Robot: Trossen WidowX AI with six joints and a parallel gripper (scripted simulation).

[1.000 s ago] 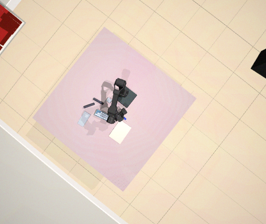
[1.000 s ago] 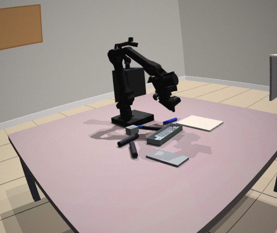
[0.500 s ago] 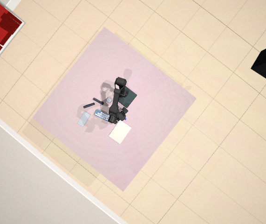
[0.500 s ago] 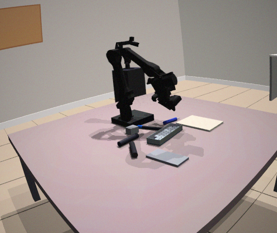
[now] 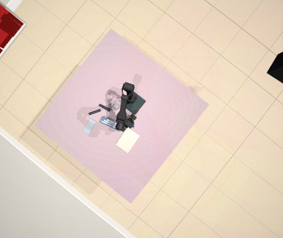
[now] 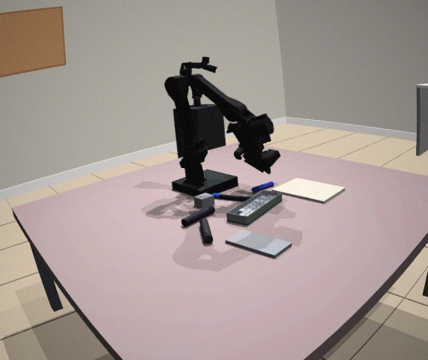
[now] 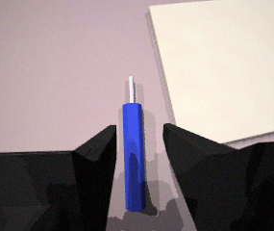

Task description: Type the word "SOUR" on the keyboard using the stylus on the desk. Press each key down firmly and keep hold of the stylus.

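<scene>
Now: gripper tip 10 mm to the right of the blue stylus and 50 mm above it. Round my gripper tip: cream pad: 150 mm ahead, 40 mm to the left, 50 mm below; then dark pen: 60 mm behind, 160 mm to the right, 50 mm below; then small grey cube: 80 mm behind, 240 mm to the right, 40 mm below.
</scene>
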